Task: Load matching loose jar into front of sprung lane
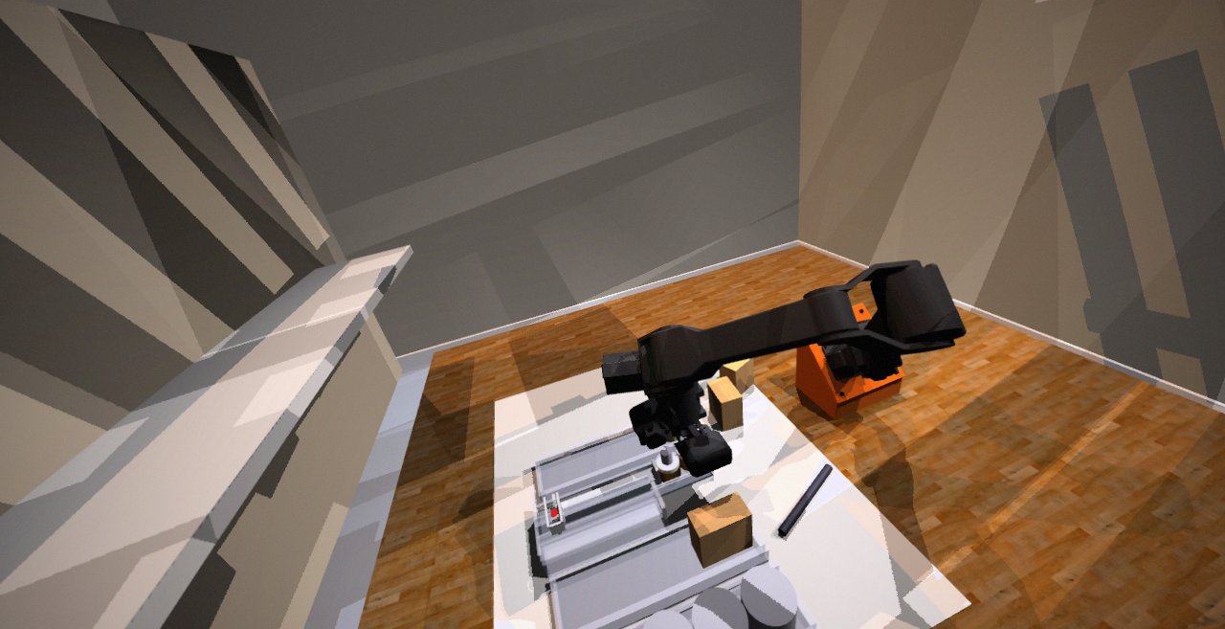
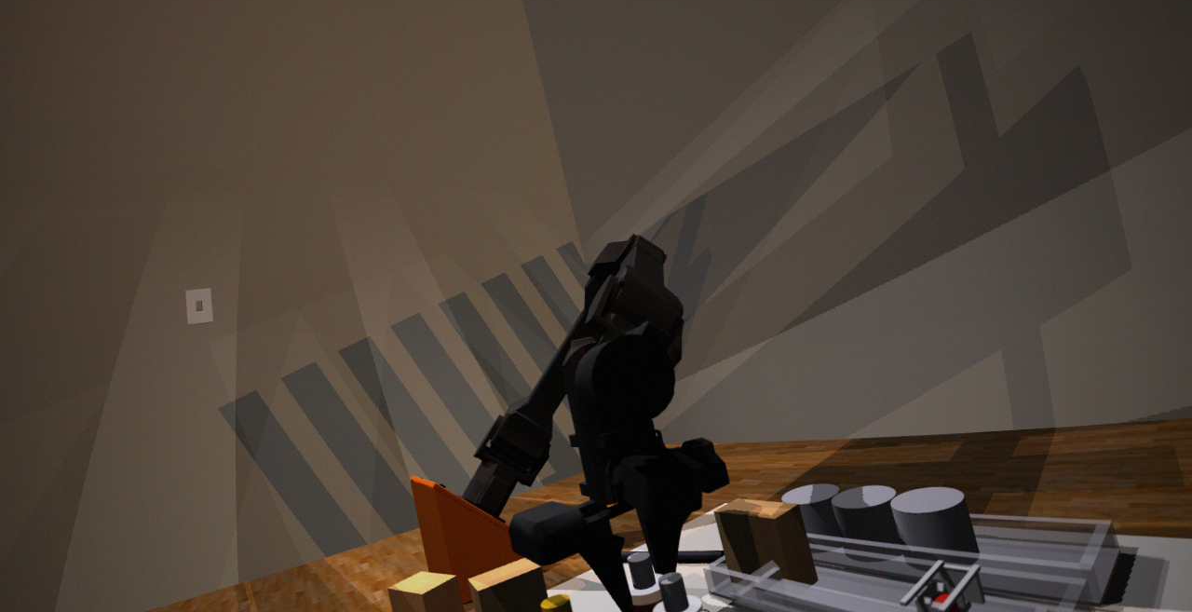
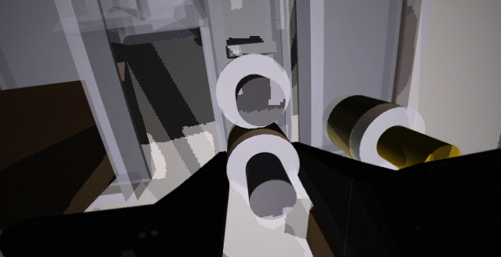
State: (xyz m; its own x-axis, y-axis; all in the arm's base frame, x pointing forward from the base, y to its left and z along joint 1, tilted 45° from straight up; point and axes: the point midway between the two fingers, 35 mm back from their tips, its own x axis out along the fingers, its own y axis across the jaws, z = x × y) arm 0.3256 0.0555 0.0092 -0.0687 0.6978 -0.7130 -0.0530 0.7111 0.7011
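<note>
My gripper tip is now 1 cm short of the brown box and 13 cm to the right of it. The rest, counted from my gripper tip: pusher plate 14 cm ahead, 4 cm to the left, 1 cm above; then lane 14 cm ahead, 3 cm to the left, 2 cm below; then black rod 14 cm behind, 11 cm to the left, 3 cm below.
</note>
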